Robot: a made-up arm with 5 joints.
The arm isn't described. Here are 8 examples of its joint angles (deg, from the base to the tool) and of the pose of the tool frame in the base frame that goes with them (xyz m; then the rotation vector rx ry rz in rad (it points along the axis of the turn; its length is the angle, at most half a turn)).
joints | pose
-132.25 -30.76 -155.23 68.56 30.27 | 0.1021 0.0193 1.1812 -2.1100 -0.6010 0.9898
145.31 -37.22 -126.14 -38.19 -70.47 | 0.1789 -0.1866 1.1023 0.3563 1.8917 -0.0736
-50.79 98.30 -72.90 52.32 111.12 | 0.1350 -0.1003 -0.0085 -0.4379 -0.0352 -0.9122
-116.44 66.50 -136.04 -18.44 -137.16 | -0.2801 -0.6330 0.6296 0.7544 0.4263 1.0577
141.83 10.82 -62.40 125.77 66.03 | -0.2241 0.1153 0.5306 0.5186 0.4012 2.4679
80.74 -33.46 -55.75 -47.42 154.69 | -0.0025 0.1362 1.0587 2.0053 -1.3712 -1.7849
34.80 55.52 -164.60 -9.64 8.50 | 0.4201 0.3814 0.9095 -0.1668 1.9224 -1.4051
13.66 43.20 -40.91 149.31 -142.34 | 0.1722 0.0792 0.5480 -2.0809 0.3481 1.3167
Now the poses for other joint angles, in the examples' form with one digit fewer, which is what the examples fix.
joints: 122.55 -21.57 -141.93 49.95 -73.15
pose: -0.088 0.042 1.171 -0.060 0.516 -0.921
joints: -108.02 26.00 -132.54 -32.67 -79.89
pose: -0.078 -0.414 1.032 -0.684 0.640 1.246
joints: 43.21 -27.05 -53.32 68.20 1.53
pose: 0.181 0.271 0.715 1.696 -0.988 1.855
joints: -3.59 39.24 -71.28 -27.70 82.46
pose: 0.646 0.013 0.596 -0.035 -2.606 0.150
